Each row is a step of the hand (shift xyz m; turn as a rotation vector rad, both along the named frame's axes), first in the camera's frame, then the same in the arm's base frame.
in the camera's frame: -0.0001 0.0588 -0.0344 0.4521 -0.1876 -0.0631
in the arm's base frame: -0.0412 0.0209 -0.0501 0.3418 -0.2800 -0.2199
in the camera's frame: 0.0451 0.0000 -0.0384 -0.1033 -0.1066 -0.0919
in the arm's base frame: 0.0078 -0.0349 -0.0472 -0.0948 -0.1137 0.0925
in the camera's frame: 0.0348 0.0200 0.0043 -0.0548 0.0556 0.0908
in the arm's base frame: 0.0206 0.0095 -0.0334 -0.0003 0.1115 0.0437
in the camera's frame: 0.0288 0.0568 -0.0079 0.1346 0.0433 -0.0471
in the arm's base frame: -0.0036 0.0299 -0.0567 0.0510 -0.0291 -0.1370
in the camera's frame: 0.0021 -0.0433 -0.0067 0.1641 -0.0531 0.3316
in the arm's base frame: 0.0117 -0.0364 0.0214 0.3409 0.1376 0.0673
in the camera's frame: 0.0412 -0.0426 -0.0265 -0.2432 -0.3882 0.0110
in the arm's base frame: 0.0267 -0.0575 -0.0140 -0.0352 -0.2217 0.3995
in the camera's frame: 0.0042 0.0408 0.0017 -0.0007 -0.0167 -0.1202
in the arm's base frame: -0.0096 0.0300 -0.0264 -0.0702 -0.0894 -0.0425
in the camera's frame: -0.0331 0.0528 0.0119 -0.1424 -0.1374 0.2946
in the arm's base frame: -0.0335 0.0537 -0.0040 0.1297 0.1215 0.3072
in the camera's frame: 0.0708 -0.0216 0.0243 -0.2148 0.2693 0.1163
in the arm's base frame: 0.0723 -0.0161 -0.0240 -0.1684 0.3203 0.0352
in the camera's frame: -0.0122 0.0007 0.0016 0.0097 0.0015 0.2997
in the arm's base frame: -0.0078 0.0043 0.0085 0.1939 0.1919 0.1245
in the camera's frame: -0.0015 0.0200 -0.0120 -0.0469 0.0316 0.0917
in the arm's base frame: -0.0152 0.0072 -0.0162 0.0138 0.0927 0.0531
